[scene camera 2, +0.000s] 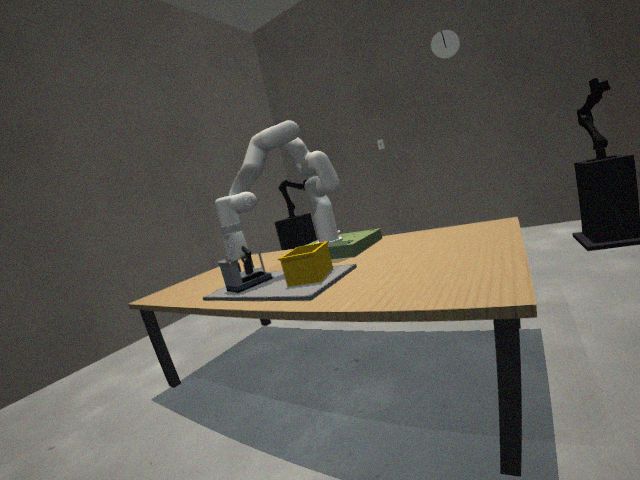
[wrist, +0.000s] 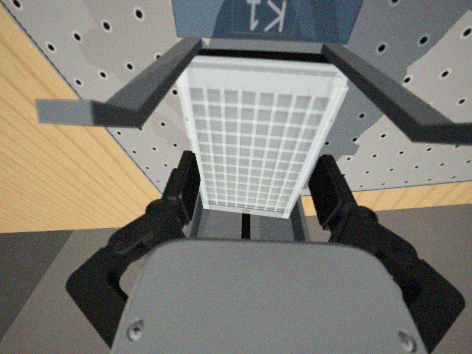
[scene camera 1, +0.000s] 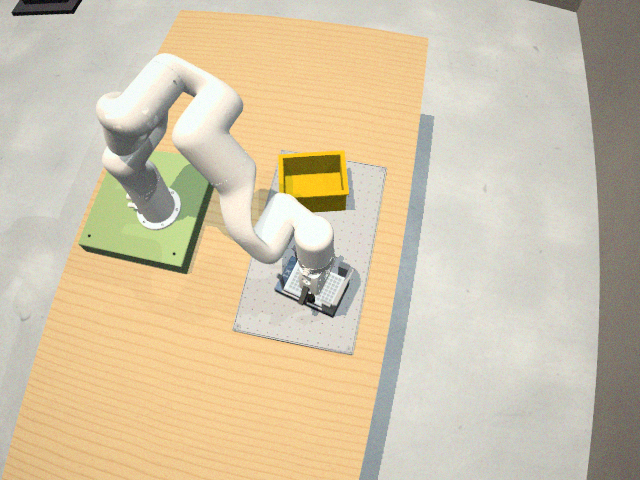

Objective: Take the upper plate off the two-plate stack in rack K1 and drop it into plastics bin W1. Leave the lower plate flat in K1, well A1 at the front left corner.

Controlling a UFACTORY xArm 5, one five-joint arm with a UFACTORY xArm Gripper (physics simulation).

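Frame: origin at the arm's base, x ahead, y left, z up, level; centimetres.
Where they show: gripper, fingertip midpoint: (scene camera 2: pixel 243 273) (wrist: pixel 255 167); arm's base, origin of the base link: (scene camera 2: pixel 329 242) (scene camera 1: pixel 159 208).
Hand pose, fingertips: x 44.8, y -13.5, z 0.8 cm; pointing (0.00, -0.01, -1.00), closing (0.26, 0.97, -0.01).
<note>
Things, the pixels of their top centre, and the offset from my fingertips. Level surfaces: height alone.
- upper plate, middle of its top: (wrist: pixel 250 171) (scene camera 1: pixel 315 282) (scene camera 2: pixel 243 271) dx -0.4, dy -0.3, dz +0.7 cm
- rack K1, middle of its top: (wrist: pixel 254 262) (scene camera 1: pixel 311 272) (scene camera 2: pixel 240 255) dx -1.0, dy +0.0, dz +6.9 cm
- Plastics bin W1, middle of its top: (scene camera 1: pixel 312 173) (scene camera 2: pixel 304 249) dx -5.4, dy +26.4, dz +4.9 cm
- wooden table, its level: dz -6.4 cm
The upper plate (scene camera 1: pixel 337 288) (wrist: pixel 255 125), a pale plate with a grid of square wells, lies in rack K1 (scene camera 1: pixel 288 269) (scene camera 2: pixel 233 274) (wrist: pixel 220 20), between its dark corner guides. The lower plate is hidden beneath it and cannot be told apart. My gripper (scene camera 1: pixel 308 297) (scene camera 2: pixel 248 263) (wrist: pixel 255 167) is open and empty, low over the rack. In the wrist view its two black fingers stand one on each side of the plate, with a gap at each side. Plastics bin W1 (scene camera 1: pixel 323 202) (scene camera 2: pixel 309 268) is a yellow open box; its inner floor is bare in scene camera 1's view.
The rack and bin stand on a grey perforated board (scene camera 1: pixel 289 325) (scene camera 2: pixel 310 293) (wrist: pixel 95 40) on the wooden table (scene camera 1: pixel 155 361) (scene camera 2: pixel 439 268). Dark rack guides (wrist: pixel 167 75) rise near the plate's corners. My arm's base stands on a green block (scene camera 1: pixel 124 242) (scene camera 2: pixel 356 242).
</note>
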